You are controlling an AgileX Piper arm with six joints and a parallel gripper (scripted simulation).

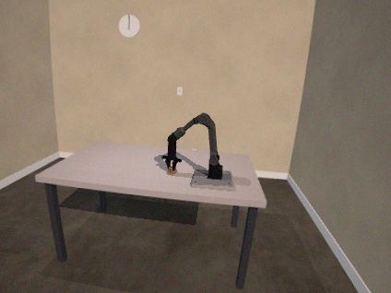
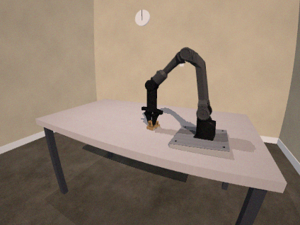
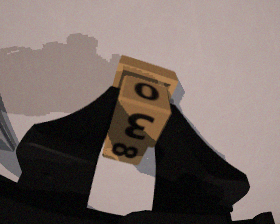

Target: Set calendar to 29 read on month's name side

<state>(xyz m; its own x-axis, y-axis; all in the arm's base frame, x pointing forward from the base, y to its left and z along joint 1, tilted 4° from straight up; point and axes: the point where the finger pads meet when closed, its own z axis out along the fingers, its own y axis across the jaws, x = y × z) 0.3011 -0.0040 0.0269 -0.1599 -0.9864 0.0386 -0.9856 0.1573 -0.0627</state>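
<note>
My hand is 30 mm above the wooden tray and 20 mm to the left of it. Also, from my hand: wooden digit cube: right at my hand.
</note>
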